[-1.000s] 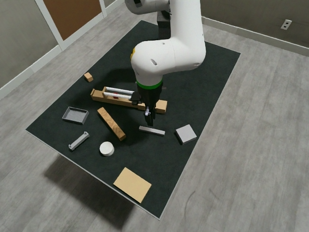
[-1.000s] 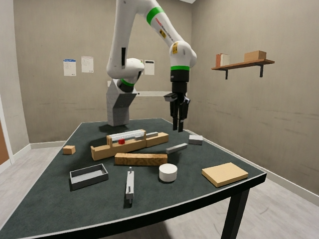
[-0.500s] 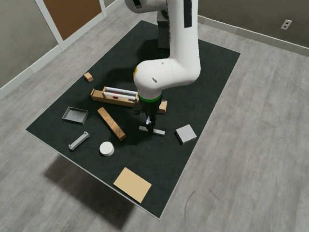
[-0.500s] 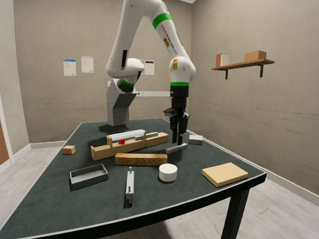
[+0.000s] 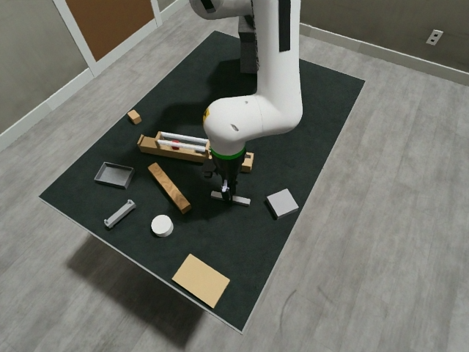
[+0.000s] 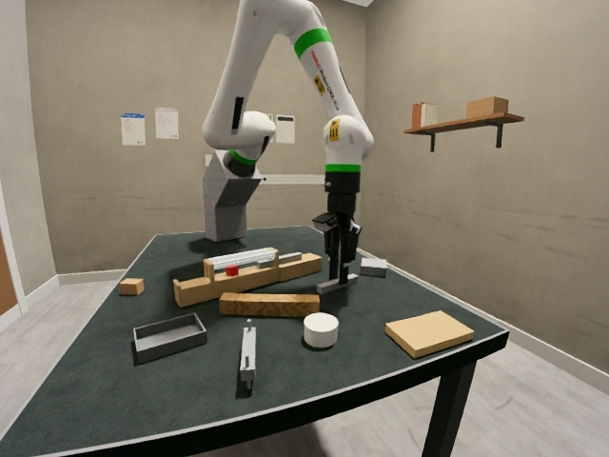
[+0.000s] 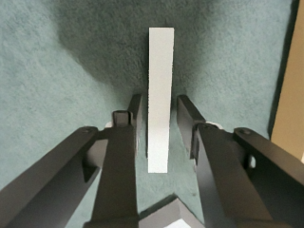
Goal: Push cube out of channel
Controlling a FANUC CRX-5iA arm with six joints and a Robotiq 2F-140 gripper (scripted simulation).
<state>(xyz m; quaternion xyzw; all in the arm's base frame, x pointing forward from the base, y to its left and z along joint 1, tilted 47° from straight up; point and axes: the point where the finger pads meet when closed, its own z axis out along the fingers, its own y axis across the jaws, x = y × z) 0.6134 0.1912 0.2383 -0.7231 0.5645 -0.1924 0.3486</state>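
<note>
My gripper is now 4 cm above the grey stick. From my hand the other things lie so: grey square block: 16 cm to the left, 9 cm behind, 3 cm below; tan board: 27 cm ahead, 10 cm to the left, 4 cm below; wooden beam: 20 cm to the right, 10 cm ahead, 3 cm below.
</note>
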